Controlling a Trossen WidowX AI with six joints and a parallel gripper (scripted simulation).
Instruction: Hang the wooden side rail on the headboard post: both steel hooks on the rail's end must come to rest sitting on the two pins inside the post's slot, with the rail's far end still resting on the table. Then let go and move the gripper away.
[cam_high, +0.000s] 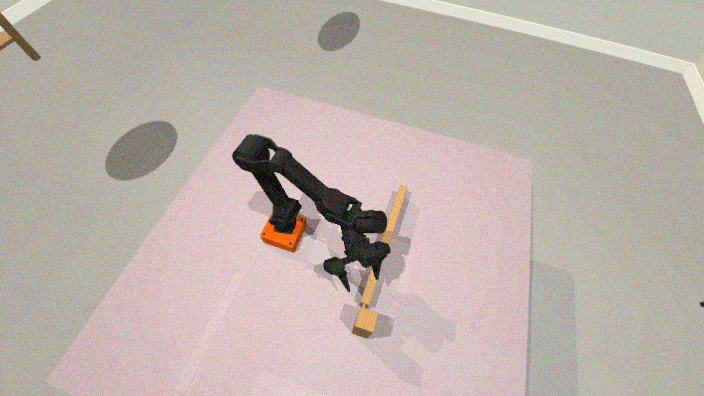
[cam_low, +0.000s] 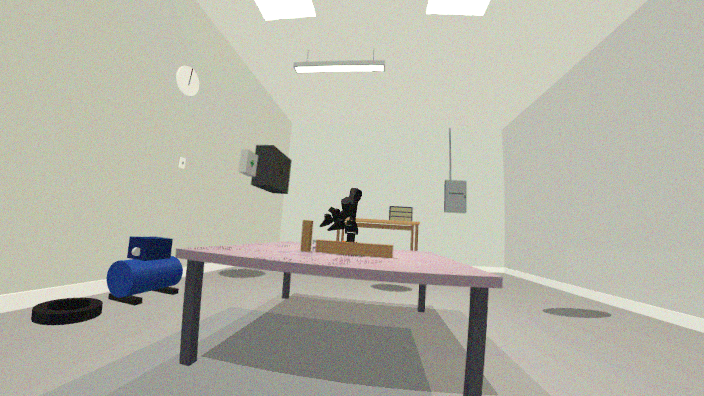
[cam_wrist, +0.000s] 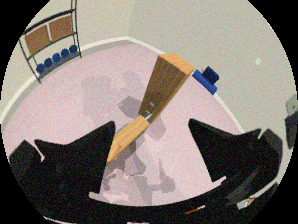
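The headboard post lies 2 cm ahead of my gripper tip, 9 cm to the right of it and 5 cm below it.
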